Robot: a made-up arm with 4 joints.
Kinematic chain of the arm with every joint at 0, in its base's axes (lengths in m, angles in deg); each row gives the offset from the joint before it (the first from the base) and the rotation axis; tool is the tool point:
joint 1: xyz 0 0 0.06 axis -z
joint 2: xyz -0.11 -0.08 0 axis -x
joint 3: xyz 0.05 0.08 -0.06 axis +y
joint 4: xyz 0 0.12 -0.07 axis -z
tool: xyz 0 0.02 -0.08
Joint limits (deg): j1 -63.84..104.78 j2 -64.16..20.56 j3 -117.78..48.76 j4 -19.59..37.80
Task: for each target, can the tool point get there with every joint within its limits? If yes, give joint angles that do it. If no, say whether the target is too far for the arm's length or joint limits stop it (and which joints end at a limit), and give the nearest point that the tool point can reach.
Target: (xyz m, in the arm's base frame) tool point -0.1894 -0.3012 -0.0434
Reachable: no: joint limits stop it (at a limit: joint 1, joint 3, joint 4) | nearest point -0.1864 -0.1059 -0.1170 | short by 0.209 m
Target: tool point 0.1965 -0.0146 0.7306
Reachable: no: too far | nearest point 0.0701 -0.0052 0.2637 | short by 0.484 m
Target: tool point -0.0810 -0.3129 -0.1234
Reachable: no: joint limits stop it (at a limit: joint 1, joint 2, joint 3, joint 4) | nearest point -0.1417 -0.1278 -0.1609 | short by 0.198 m
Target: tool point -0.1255 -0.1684 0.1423
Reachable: no: joint limits stop it (at a limit: joint 1, joint 2, joint 3, joint 4) | nearest point -0.2162 -0.0912 0.1899 | short by 0.128 m
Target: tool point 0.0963 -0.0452 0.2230
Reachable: yes | joints 63.78 -51.84 -104.86 21.38
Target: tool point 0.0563 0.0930 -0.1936
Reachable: yes | joints 67.89 12.88 3.58 12.77
